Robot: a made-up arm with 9 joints. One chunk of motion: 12 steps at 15 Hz.
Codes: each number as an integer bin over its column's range. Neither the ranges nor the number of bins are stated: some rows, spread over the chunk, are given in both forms.
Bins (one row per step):
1: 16 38 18 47 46 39 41 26 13
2: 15 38 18 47 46 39 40 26 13
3: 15 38 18 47 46 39 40 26 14
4: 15 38 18 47 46 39 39 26 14
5: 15 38 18 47 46 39 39 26 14
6: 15 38 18 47 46 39 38 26 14
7: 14 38 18 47 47 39 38 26 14
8: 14 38 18 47 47 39 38 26 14
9: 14 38 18 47 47 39 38 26 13
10: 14 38 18 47 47 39 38 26 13
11: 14 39 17 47 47 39 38 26 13
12: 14 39 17 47 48 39 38 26 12
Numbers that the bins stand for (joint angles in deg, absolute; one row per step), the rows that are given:
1: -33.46 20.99 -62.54 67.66 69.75 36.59 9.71 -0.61 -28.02
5: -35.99 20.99 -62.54 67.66 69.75 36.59 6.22 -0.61 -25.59
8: -38.52 20.99 -62.54 67.66 74.34 36.59 4.48 -0.61 -25.59
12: -38.52 26.25 -66.89 67.66 78.93 36.59 4.48 -0.61 -30.45
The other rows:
2: -35.99 20.99 -62.54 67.66 69.75 36.59 7.97 -0.61 -28.02
3: -35.99 20.99 -62.54 67.66 69.75 36.59 7.97 -0.61 -25.59
4: -35.99 20.99 -62.54 67.66 69.75 36.59 6.22 -0.61 -25.59
6: -35.99 20.99 -62.54 67.66 69.75 36.59 4.48 -0.61 -25.59
7: -38.52 20.99 -62.54 67.66 74.34 36.59 4.48 -0.61 -25.59
9: -38.52 20.99 -62.54 67.66 74.34 36.59 4.48 -0.61 -28.02
10: -38.52 20.99 -62.54 67.66 74.34 36.59 4.48 -0.61 -28.02
11: -38.52 26.25 -66.89 67.66 74.34 36.59 4.48 -0.61 -28.02

